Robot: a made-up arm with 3 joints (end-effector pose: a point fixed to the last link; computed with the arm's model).
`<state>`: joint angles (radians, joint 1 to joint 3).
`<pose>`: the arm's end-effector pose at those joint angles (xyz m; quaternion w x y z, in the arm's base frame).
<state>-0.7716 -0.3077 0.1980</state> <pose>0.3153 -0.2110 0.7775 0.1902 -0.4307 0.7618 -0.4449</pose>
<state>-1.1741 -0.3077 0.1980</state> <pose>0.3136 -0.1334 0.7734 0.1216 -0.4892 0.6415 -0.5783</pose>
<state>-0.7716 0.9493 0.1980</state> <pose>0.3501 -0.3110 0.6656 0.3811 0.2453 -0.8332 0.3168</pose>
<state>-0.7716 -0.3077 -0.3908</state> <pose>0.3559 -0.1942 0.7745 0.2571 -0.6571 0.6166 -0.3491</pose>
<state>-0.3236 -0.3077 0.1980</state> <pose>0.3098 -0.2916 0.7467 0.2573 -0.3453 0.8594 -0.2757</pose>
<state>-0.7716 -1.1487 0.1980</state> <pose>0.2139 -0.2001 0.8095 0.5450 -0.4648 0.5448 -0.4361</pose>
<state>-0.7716 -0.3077 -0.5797</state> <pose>0.3660 -0.1843 0.7725 0.2742 -0.7186 0.5580 -0.3115</pose>
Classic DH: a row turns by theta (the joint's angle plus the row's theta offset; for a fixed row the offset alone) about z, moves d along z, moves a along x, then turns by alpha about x. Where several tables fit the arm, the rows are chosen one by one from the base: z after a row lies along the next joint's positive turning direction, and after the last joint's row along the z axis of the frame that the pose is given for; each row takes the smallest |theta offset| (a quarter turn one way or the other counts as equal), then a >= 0, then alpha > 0; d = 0 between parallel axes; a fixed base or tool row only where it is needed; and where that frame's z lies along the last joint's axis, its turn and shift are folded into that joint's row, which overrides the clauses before.
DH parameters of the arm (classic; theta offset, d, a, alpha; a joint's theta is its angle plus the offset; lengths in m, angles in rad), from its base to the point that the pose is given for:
base (fixed): -1.5604 0.6457 0.1857 -1.7748
joint 1: -1.5687 0.2106 0.0082 1.5606
joint 2: -1.509 -0.0131 -0.1009 1.0387
joint 3: -1.0671 -0.1863 0.0613 0.8704
tool (fixed): 0.1022 0.0586 0 0

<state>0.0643 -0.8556 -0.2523</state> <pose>0.2639 -0.3431 0.7497 0.6272 -0.3529 0.6601 -0.2155</pose>
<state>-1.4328 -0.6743 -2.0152</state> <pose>0.2707 0.0321 0.6758 0.0198 -0.9717 -0.2341 0.0260</pose>
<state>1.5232 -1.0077 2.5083</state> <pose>0.1064 -0.3251 0.5900 0.4699 -0.4298 -0.4731 -0.6088</pose>
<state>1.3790 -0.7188 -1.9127</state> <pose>0.2506 -0.4166 0.5789 0.9465 -0.1700 0.1716 -0.2140</pose>
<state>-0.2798 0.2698 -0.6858</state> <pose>0.4028 -0.2970 0.6533 0.2284 -0.6146 0.7544 -0.0304</pose>
